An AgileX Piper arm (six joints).
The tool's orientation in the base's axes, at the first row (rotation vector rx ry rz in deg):
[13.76 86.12 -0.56]
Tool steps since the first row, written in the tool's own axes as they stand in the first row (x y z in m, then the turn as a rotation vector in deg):
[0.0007 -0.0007 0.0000 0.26 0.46 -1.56]
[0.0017 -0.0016 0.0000 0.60 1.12 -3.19]
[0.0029 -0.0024 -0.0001 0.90 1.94 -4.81]
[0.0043 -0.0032 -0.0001 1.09 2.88 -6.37]
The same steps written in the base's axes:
[-0.0001 -0.0006 -0.0008 -1.45 0.74 -0.26]
[-0.0001 -0.0013 -0.0019 -2.93 1.70 -0.58]
[-0.0003 -0.0019 -0.0032 -4.37 2.81 -0.83]
[-0.0003 -0.0025 -0.0047 -5.75 4.01 -0.95]

